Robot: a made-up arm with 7 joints. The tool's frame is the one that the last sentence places. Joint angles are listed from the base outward.
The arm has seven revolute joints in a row. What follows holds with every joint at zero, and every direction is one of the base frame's.
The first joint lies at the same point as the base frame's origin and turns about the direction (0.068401, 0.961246, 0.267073).
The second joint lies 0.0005 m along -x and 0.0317 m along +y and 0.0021 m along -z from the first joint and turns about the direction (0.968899, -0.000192, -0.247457).
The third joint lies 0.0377 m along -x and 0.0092 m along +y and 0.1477 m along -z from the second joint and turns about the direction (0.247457, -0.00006, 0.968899).
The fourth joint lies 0.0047 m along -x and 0.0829 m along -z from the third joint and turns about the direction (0.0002, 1, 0.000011).
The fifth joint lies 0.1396 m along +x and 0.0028 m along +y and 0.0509 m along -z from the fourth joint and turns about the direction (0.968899, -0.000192, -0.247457).
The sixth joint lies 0.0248 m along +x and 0.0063 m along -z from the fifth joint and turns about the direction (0.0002, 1, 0.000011).
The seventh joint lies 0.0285 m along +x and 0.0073 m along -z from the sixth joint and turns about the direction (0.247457, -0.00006, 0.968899).
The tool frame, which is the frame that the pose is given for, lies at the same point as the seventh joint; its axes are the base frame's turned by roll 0, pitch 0.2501 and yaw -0.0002 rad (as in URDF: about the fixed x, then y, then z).
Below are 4 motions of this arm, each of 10 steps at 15 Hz.
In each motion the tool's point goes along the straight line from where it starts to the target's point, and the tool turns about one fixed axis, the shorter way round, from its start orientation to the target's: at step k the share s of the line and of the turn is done. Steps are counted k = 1, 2, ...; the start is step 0. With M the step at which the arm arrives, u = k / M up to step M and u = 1 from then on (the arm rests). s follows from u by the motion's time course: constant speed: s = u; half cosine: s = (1 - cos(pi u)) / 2; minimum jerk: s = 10 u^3 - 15 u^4 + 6 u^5.
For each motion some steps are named. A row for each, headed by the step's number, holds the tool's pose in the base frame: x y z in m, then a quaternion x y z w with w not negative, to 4 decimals.
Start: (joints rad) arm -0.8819 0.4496 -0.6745 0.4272 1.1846 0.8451 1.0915
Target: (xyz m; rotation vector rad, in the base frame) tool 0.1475 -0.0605 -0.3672 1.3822 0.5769 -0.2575
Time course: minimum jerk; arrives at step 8
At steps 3, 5, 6, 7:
3: 0.2852 0.0053 -0.2387 0.7536 -0.2152 0.2814 0.5537
5: 0.1998 -0.0355 -0.3184 0.7126 0.0828 0.0382 0.6956
6: 0.1672 -0.0511 -0.3488 0.6640 0.1956 -0.0588 0.7193
7: 0.1505 -0.0590 -0.3644 0.6327 0.2514 -0.1078 0.7245

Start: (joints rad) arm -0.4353 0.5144 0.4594 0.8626 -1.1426 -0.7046 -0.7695
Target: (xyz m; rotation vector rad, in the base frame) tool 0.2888 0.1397 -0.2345 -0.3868 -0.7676 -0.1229
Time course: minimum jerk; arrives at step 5
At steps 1, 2, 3, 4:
1: 0.2026 0.2685 -0.2713 -0.1526 -0.2993 0.1210 0.9341
2: 0.2264 0.2330 -0.2611 -0.1628 -0.3206 0.0714 0.9304
3: 0.2598 0.1831 -0.2469 -0.1764 -0.3489 0.0014 0.9204
4: 0.2835 0.1476 -0.2368 -0.1854 -0.3678 -0.0484 0.9099

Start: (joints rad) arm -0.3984 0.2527 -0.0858 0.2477 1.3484 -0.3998 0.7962
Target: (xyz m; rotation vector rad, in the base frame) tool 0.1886 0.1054 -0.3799 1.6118 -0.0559 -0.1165
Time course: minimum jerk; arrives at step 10
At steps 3, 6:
3: 0.2409 0.0678 -0.2816 0.6098 -0.3371 0.0320 0.7166
6: 0.2084 0.0911 -0.3426 0.6883 -0.1458 -0.0204 0.7104

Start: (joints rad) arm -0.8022 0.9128 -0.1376 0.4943 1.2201 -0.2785 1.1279
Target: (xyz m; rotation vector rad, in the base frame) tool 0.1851 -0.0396 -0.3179 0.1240 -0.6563 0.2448
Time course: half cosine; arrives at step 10
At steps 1, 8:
1: 0.3258 0.2195 -0.1016 0.6919 -0.5109 0.2188 0.4609
8: 0.1989 -0.0142 -0.2967 0.1324 -0.3530 0.1348 0.9163

